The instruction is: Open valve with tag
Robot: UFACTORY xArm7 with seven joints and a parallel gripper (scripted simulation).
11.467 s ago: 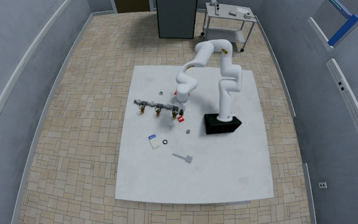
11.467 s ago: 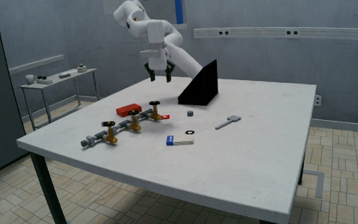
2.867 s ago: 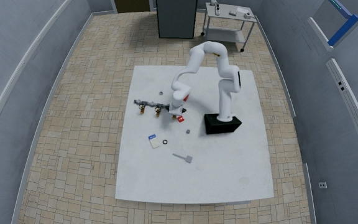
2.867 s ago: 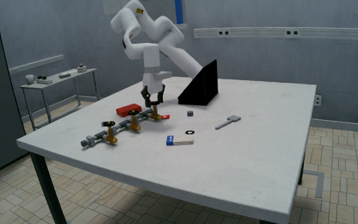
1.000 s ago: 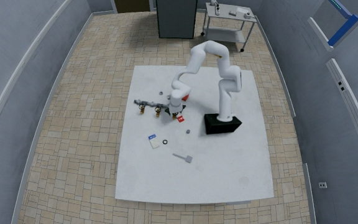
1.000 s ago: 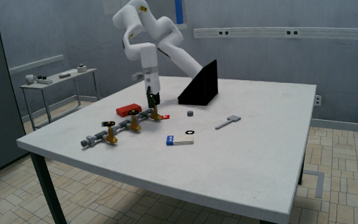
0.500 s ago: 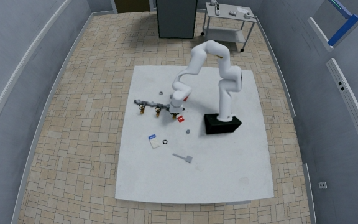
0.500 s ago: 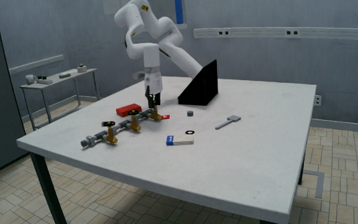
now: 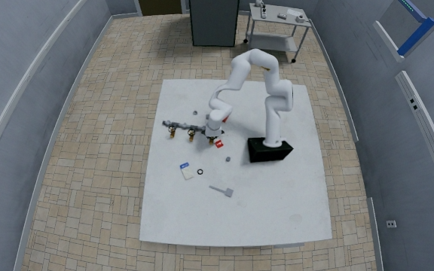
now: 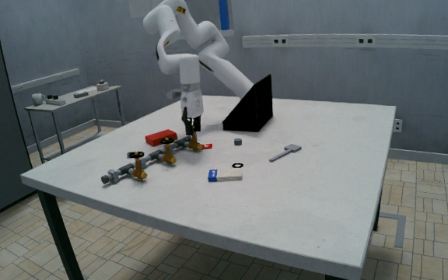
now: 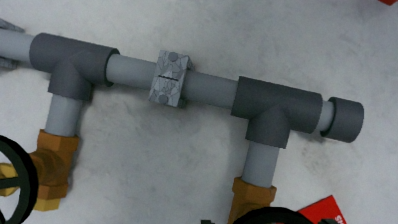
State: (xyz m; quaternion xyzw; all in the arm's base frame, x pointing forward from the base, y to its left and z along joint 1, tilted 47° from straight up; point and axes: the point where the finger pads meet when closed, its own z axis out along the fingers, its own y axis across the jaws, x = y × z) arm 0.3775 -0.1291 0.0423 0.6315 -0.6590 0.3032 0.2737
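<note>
Right now the red tag is 9 cm below my hand, 4 cm behind it and 3 cm to the left of it. The rest, counted from my hand: white box: 20 cm to the left, 19 cm ahead, 9 cm below; then red block: 21 cm to the right, 8 cm below, 8 cm behind; then grey flat tool: 36 cm to the left, 9 cm below, 3 cm behind.
</note>
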